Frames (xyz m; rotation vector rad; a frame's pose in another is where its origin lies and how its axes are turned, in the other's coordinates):
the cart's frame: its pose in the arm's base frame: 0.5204 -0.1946 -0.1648 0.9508 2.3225 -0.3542
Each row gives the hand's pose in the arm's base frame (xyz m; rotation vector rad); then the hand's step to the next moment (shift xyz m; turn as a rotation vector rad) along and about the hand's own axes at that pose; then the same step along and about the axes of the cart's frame.
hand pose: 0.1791 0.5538 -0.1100 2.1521 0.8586 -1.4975
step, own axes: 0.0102 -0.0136 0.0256 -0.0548 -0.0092 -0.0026
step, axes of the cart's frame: 0.0235 -0.0191 0.0052 -0.0257 -0.0179 -0.0460
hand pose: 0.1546 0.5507 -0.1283 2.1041 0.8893 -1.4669
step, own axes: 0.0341 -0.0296 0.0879 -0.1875 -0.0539 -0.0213
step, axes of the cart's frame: 0.0635 -0.0690 0.0311 -0.0733 -0.0497 -0.1751
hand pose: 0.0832 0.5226 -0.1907 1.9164 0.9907 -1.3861
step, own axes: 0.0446 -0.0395 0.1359 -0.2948 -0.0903 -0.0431
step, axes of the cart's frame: 0.0658 -0.1194 0.0585 -0.1114 -0.0703 -0.2821
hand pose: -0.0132 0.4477 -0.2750 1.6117 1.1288 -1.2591
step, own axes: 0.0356 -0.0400 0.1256 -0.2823 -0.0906 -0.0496
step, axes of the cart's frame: 0.0233 -0.1184 0.0639 -0.1017 -0.0621 -0.2760
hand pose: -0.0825 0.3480 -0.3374 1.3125 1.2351 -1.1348
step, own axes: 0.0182 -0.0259 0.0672 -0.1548 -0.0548 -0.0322
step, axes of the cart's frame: -0.0049 -0.0635 0.0383 -0.0503 -0.0340 -0.1559
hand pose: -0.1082 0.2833 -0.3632 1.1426 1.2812 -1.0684
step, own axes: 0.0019 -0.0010 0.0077 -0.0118 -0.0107 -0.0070
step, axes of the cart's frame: -0.0029 -0.0053 0.0052 0.0021 -0.0051 -0.0165
